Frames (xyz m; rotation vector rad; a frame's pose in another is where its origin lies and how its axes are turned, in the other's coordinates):
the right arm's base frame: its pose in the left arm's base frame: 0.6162 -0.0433 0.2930 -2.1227 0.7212 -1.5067
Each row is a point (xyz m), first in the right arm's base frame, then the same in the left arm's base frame.
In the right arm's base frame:
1: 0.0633 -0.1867 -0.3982
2: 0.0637 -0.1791 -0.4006
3: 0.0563 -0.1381 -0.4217
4: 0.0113 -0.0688 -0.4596
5: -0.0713 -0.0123 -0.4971
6: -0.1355 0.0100 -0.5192
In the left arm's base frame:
1: 0.2858 0.0394 0.5784
2: 0.2824 0.0332 0.5747
3: 0.2538 0.0053 0.5506
4: 0.1944 -0.0212 0.4871
5: 0.1272 -0.0139 0.4043
6: 0.0852 0.0087 0.3511

